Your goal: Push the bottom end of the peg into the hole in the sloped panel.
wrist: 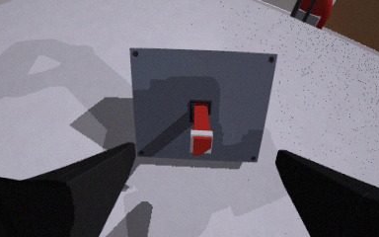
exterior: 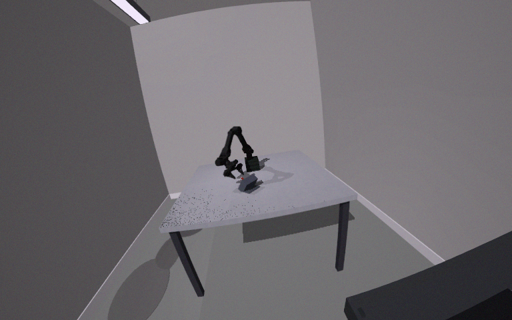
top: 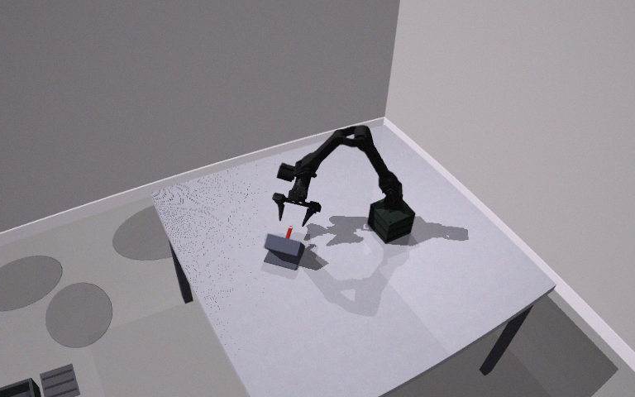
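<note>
Right now my gripper tip is 10 mm short of the peg, 20 mm to the right of it and 20 mm above it. Also, from my gripper tip: panel (40 mm ahead, 60 mm to the left, 50 mm below).
</note>
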